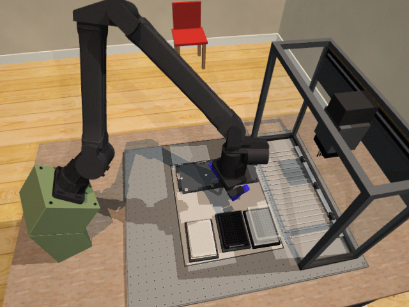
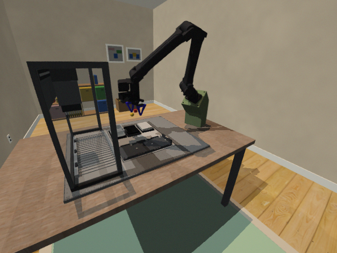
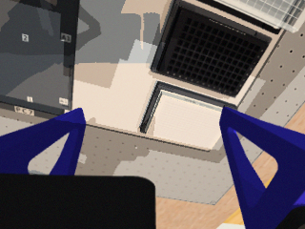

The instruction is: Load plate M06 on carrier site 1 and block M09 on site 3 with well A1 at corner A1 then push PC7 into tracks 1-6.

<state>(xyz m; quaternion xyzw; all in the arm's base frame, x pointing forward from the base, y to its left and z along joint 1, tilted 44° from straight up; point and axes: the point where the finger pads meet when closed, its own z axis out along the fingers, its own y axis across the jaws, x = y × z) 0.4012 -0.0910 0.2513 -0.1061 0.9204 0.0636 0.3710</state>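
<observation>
Right now the clear 96-well plate M06 is 150 mm below my hand, 120 mm ahead of it and 80 mm to the right of it. Also, from my hand: white 384-well plate M60 (150 mm below, 100 mm to the right, 90 mm behind); nest S2 (170 mm below, 80 mm to the right, 20 mm ahead); nest S3 (170 mm below, 120 mm ahead, 80 mm to the right).
</observation>
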